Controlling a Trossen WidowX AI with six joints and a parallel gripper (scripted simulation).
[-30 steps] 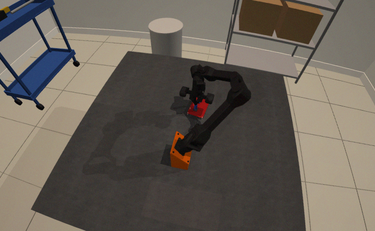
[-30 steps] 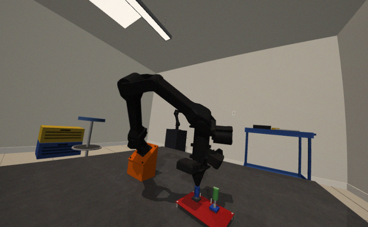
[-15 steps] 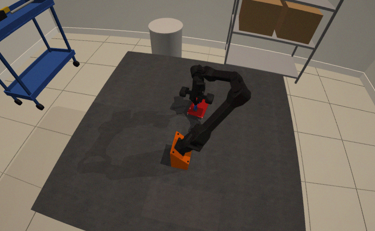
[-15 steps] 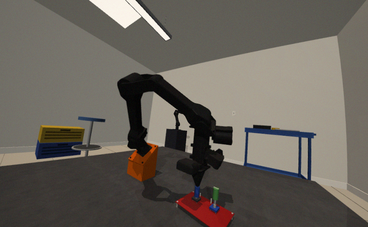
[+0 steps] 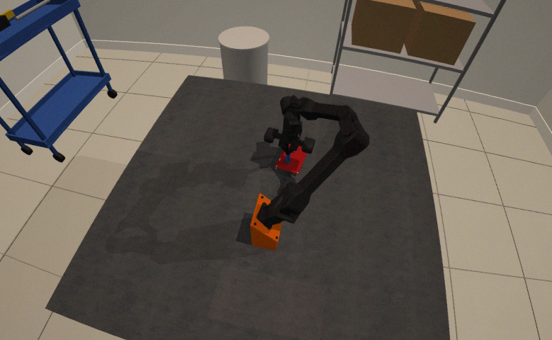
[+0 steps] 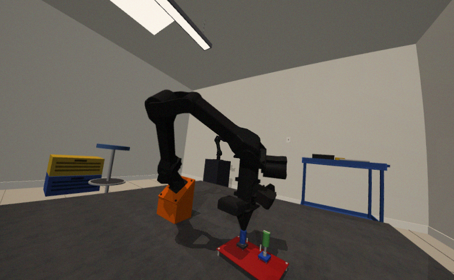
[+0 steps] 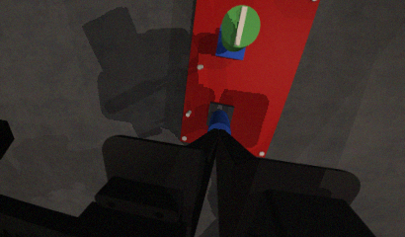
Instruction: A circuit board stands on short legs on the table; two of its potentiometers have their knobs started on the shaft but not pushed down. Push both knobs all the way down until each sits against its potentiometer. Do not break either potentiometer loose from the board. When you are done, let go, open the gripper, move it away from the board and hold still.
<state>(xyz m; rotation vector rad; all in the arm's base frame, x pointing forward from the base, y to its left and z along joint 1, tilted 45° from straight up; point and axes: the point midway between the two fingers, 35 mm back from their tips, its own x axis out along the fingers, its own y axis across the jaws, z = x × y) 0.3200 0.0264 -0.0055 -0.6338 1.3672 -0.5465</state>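
Right now my gripper tip is 20 mm above the blue knob. Also, from my gripper tip: green knob (70 mm ahead, 10 mm above).
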